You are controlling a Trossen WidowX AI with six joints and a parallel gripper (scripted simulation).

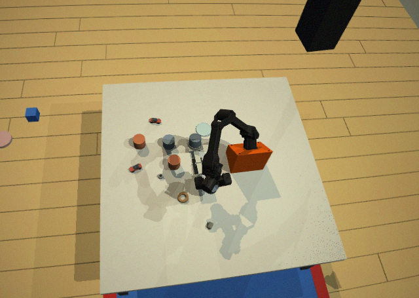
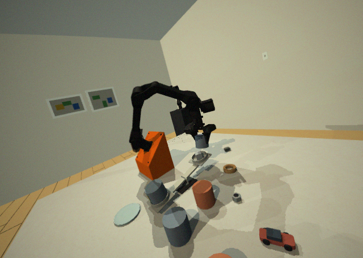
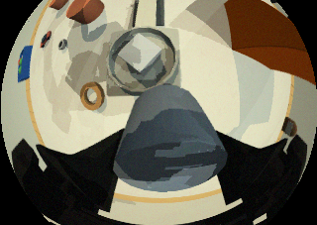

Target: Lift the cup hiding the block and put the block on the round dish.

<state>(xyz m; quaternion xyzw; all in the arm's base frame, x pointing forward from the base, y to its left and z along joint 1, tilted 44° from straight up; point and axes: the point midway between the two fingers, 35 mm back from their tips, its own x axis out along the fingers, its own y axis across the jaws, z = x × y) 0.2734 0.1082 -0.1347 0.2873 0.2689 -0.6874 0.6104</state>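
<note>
Right now my gripper tip is 7 cm to the left of the grey block, 3 cm above it and 2 cm short of it. From my gripper tip the other things lie so: balance: 20 cm to the right, 8 cm below, 2 cm ahead; pale blue round dish: 44 cm to the right, 12 cm below, 8 cm behind; nut: 24 cm ahead, 17 cm to the right, 11 cm below.
</note>
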